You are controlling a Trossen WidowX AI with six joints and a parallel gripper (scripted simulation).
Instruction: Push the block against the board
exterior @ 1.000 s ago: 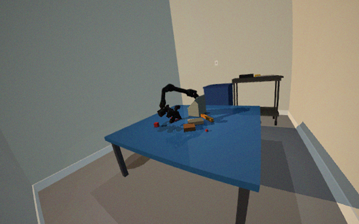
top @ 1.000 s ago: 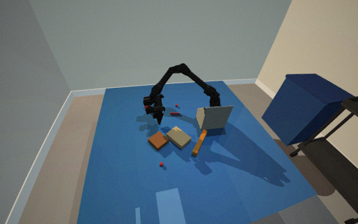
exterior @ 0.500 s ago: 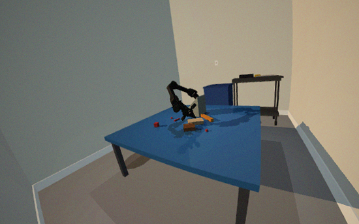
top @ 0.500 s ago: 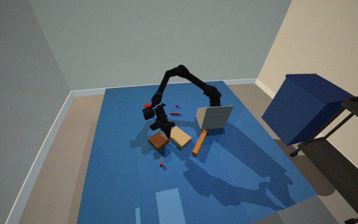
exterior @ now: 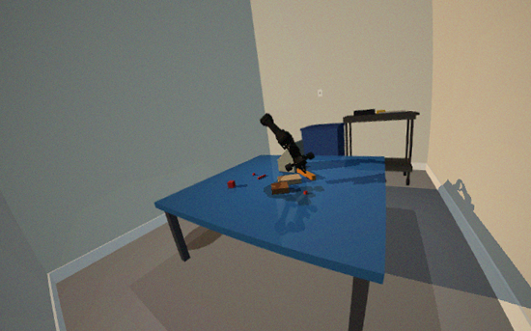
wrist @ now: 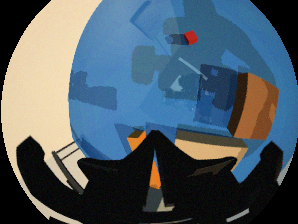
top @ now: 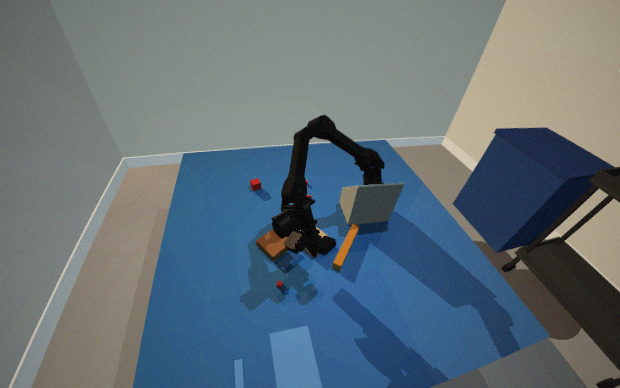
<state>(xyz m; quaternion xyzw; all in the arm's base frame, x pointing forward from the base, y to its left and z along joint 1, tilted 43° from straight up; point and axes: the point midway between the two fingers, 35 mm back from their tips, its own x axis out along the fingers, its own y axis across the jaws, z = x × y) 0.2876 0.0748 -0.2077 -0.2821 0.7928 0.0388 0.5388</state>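
Now: the tan block 10 mm behind my gripper tip, 130 mm to the right of it and 60 mm below it. The rest, counted from my gripper tip: thin red stick 40 mm behind, 370 mm to the right, 70 mm below; orange bar 150 mm behind, 60 mm to the right, 60 mm below; brown block 130 mm ahead, 120 mm to the right, 60 mm below.
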